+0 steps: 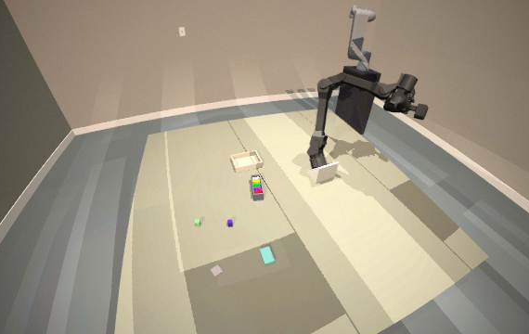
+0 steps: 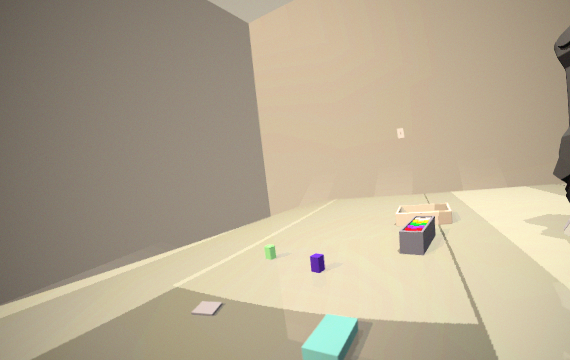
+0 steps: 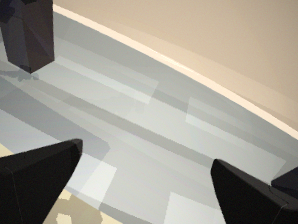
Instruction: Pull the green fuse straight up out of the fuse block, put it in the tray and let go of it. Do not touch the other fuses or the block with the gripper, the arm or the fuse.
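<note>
Right now the green fuse is 730 mm ahead of my gripper tip, 270 mm below it and 40 mm to the right of it. Round my gripper tip: cream tray 730 mm ahead, 290 mm below, 230 mm to the right; then cyan block 800 mm ahead, 290 mm below, 260 mm to the left; then purple cube 880 mm ahead, 280 mm below, 100 mm to the left.
</note>
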